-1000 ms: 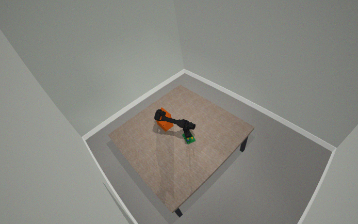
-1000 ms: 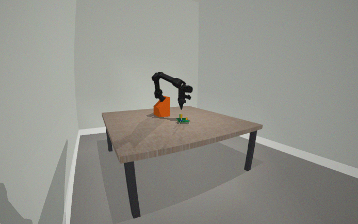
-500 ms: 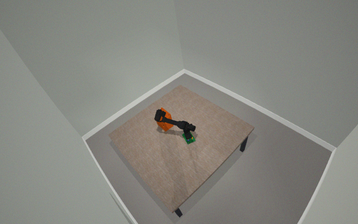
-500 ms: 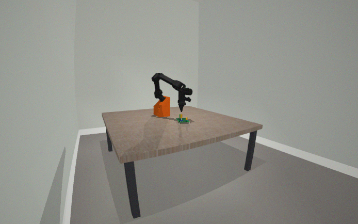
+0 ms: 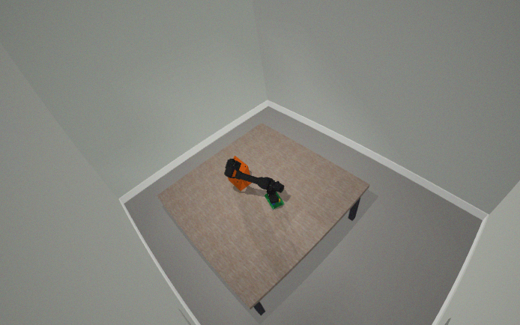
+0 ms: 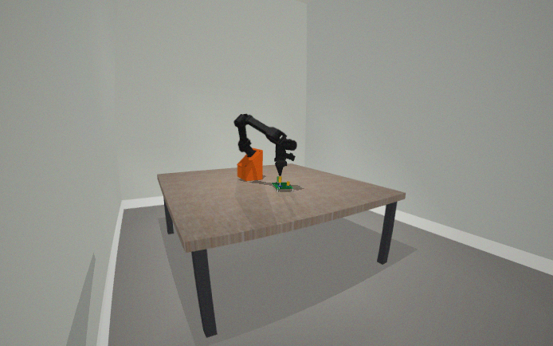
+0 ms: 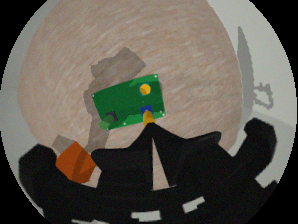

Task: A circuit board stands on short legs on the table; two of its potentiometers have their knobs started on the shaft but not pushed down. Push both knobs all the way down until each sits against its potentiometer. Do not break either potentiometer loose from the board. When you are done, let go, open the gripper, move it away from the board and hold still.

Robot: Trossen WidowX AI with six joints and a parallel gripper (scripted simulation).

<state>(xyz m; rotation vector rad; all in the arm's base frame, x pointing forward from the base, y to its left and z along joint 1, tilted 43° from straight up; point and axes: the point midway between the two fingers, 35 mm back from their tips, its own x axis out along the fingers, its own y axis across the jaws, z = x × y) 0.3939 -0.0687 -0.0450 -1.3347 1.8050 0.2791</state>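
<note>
The knob is 20 mm below my gripper tip.
</note>
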